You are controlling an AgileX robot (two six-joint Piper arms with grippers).
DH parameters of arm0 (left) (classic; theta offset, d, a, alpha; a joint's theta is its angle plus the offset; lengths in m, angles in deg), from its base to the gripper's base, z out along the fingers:
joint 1: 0 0.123 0 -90
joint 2: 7.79 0 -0.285 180
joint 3: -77.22 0 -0.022 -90
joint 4: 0 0.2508 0 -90
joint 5: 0 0 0.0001 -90
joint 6: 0 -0.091 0 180
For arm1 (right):
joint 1: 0 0.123 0 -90
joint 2: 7.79 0 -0.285 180
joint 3: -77.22 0 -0.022 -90
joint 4: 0 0.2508 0 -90
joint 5: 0 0 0.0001 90
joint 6: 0 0.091 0 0
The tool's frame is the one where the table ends.
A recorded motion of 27 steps. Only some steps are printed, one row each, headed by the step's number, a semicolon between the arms.
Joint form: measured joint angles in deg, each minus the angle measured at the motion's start. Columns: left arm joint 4, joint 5, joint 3, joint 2, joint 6, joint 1; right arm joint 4, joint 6, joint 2, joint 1, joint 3, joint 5.
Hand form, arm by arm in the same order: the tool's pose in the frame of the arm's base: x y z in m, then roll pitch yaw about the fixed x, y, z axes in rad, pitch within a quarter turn. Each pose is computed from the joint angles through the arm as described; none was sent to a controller.
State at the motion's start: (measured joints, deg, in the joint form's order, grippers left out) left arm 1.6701 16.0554 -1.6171 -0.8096 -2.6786 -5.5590; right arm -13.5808 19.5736 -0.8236 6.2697 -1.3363 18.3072
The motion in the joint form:
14: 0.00 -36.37 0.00 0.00 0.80 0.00; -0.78 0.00 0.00 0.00 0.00 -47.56
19: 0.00 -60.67 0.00 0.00 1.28 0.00; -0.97 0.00 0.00 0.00 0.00 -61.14
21: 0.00 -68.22 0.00 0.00 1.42 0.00; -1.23 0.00 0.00 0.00 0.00 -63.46
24: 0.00 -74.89 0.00 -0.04 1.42 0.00; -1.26 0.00 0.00 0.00 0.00 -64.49
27: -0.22 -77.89 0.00 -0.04 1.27 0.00; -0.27 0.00 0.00 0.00 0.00 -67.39
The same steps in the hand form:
14: 0.0482 -0.0056 0.2355 0.1411 1.1388 0.0470; 0.0398 0.0154 0.2481 0.0675 0.9988 0.3342
19: 0.0254 -0.0043 0.2662 0.0599 0.7175 -0.0371; 0.0255 0.0184 0.2639 -0.0234 0.7763 0.3222
21: 0.0159 -0.0036 0.2735 0.0495 0.5861 -0.0492; 0.0227 0.0191 0.2662 -0.0419 0.7391 0.3194
24: 0.0067 -0.0029 0.2789 0.0437 0.4692 -0.0555; 0.0214 0.0193 0.2672 -0.0479 0.7223 0.3199
27: 0.0024 -0.0023 0.2809 0.0385 0.4169 -0.0571; 0.0178 0.0185 0.2702 -0.0412 0.6709 0.3381

